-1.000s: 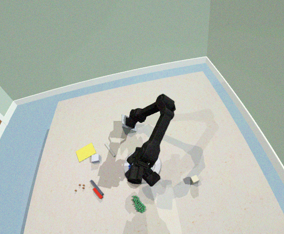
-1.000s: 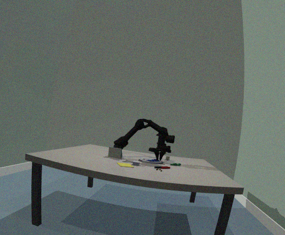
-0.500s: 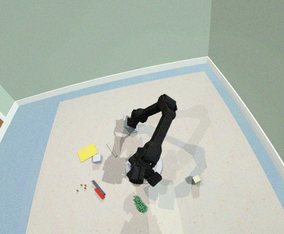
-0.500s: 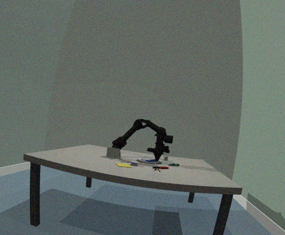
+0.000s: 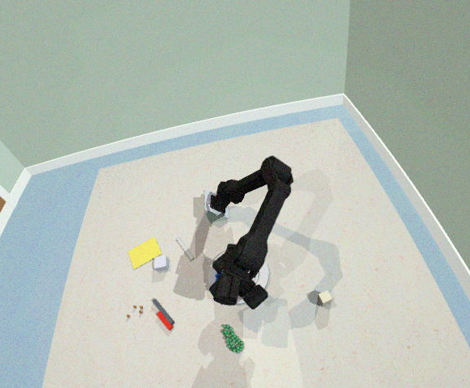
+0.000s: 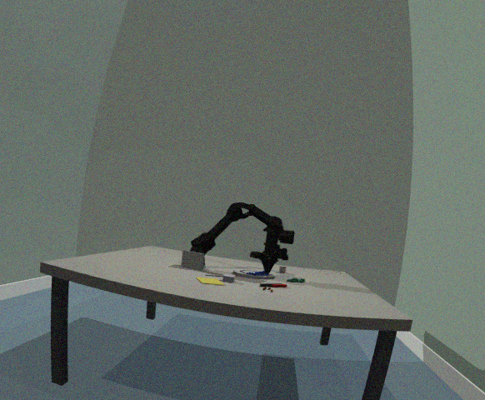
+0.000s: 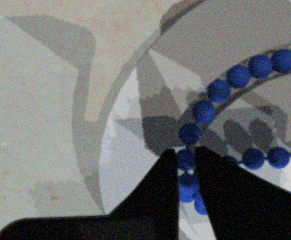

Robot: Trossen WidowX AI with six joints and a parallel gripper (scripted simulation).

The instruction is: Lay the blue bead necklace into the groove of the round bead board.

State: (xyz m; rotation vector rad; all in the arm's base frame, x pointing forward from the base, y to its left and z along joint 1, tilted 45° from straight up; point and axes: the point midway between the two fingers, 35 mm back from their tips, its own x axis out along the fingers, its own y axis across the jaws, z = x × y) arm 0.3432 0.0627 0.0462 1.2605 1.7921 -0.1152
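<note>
My gripper tip is 6 cm past the round bead board, 2 cm to the left of it and 1 cm above it. Also, from my gripper tip: grey tool (26 cm to the right, 6 cm ahead, 1 cm below); cream cube (24 cm to the left, 6 cm ahead); stick (21 cm to the right, 19 cm behind, 1 cm below).
</note>
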